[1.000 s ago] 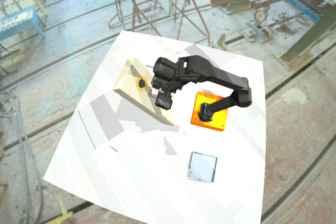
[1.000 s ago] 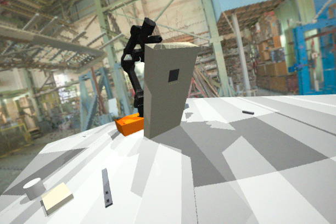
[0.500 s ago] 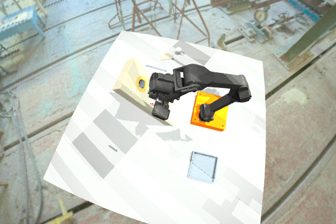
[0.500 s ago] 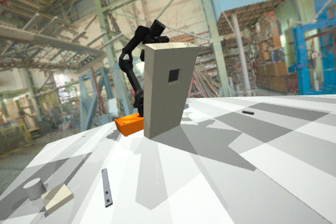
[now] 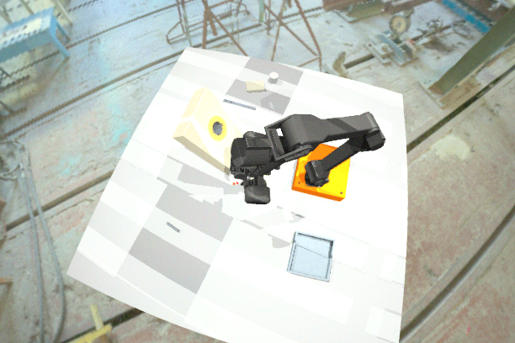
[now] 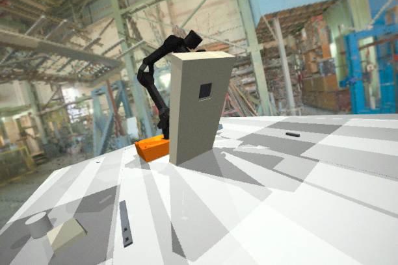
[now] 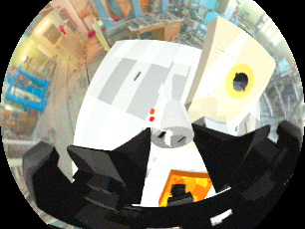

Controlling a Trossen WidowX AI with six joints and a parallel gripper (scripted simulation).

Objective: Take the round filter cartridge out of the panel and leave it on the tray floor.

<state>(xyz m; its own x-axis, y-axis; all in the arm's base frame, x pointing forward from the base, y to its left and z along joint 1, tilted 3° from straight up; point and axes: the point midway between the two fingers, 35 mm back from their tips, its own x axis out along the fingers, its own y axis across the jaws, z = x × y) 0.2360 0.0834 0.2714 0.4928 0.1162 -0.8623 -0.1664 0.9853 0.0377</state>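
The tray is 27 cm behind my gripper tip, 19 cm to the left of it and 28 cm below it. From my gripper tip the other things lie so: cream block: 3 cm ahead, 58 cm to the right, 28 cm below; then grey bar: 27 cm ahead, 15 cm to the left, 28 cm below; then round filter cartridge: right at my gripper tip.
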